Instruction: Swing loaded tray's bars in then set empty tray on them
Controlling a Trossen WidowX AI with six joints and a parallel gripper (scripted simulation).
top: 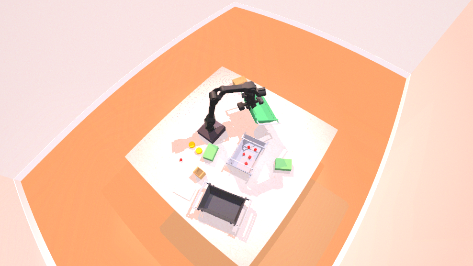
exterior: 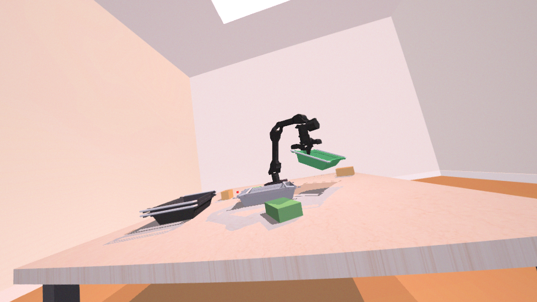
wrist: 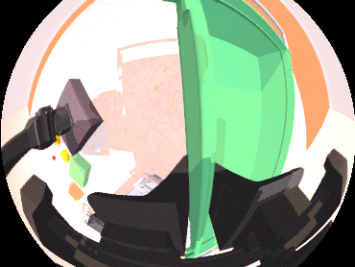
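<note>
The green tray lies 30 mm ahead of my gripper tip and 80 mm to the left of it. From my gripper tip the other things lie so: red block (100 mm behind, 630 mm to the right, 170 mm below).
</note>
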